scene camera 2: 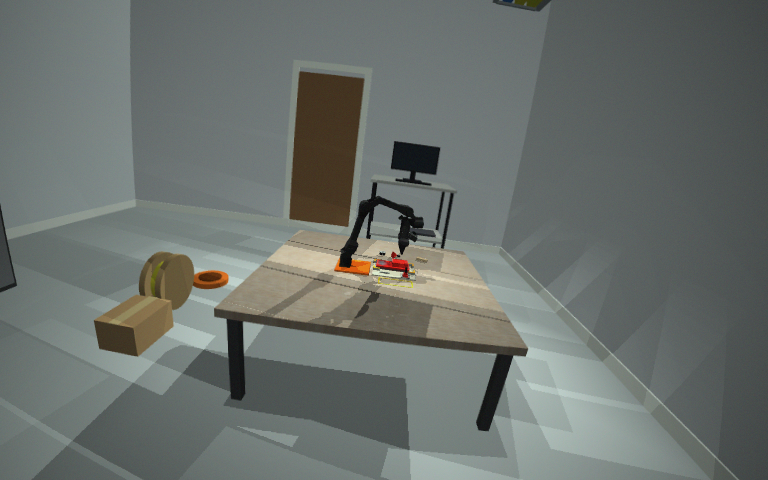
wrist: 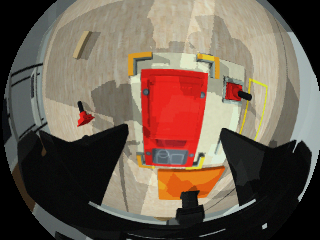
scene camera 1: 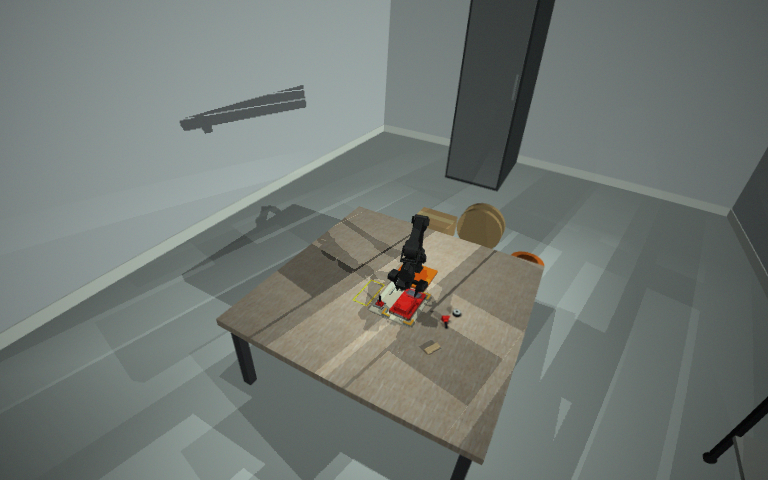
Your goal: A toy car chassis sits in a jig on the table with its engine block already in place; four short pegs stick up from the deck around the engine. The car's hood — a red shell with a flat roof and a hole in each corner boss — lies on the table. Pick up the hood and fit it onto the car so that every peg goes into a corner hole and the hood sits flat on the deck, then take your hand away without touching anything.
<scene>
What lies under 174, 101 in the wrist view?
A red hood.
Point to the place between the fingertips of my gripper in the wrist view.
176, 131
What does my gripper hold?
Nothing.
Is my gripper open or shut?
Open.
</scene>
